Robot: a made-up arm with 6 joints. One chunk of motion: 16 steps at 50 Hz.
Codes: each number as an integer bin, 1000 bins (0 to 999) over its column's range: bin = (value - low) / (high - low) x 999, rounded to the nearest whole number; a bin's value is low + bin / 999 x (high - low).
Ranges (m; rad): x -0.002..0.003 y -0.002..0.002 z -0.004..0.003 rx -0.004..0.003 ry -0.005..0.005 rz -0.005..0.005
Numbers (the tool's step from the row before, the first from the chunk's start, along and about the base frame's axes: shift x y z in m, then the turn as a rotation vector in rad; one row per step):
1: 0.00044 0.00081 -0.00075 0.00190 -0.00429 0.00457
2: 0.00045 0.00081 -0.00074 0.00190 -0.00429 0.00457
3: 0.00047 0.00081 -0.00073 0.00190 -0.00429 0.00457
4: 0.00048 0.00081 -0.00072 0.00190 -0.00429 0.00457
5: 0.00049 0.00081 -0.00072 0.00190 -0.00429 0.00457
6: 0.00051 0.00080 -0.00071 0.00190 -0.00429 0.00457
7: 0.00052 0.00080 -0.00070 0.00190 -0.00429 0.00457
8: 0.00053 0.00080 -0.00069 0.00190 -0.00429 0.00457
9: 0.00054 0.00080 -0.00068 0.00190 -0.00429 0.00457
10: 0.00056 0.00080 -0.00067 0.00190 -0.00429 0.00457
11: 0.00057 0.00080 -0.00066 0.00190 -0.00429 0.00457
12: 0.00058 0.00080 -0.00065 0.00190 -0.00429 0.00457
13: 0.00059 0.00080 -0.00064 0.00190 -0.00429 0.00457
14: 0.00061 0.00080 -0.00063 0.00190 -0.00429 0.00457
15: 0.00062 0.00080 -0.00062 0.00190 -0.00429 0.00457
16: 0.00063 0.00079 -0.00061 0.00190 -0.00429 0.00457
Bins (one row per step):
1: 488 702 464 842 71 956
2: 490 702 465 842 71 956
3: 494 702 467 842 71 956
4: 496 702 468 842 71 956
5: 498 702 468 842 71 956
6: 501 699 470 842 71 956
7: 503 699 471 842 71 956
8: 505 699 472 842 71 956
9: 507 699 474 842 71 956
10: 511 699 475 842 71 956
11: 513 699 477 842 71 956
12: 515 699 478 842 71 956
13: 517 699 480 842 71 956
14: 521 699 481 842 71 956
15: 523 699 482 842 71 956
16: 525 697 484 842 71 956

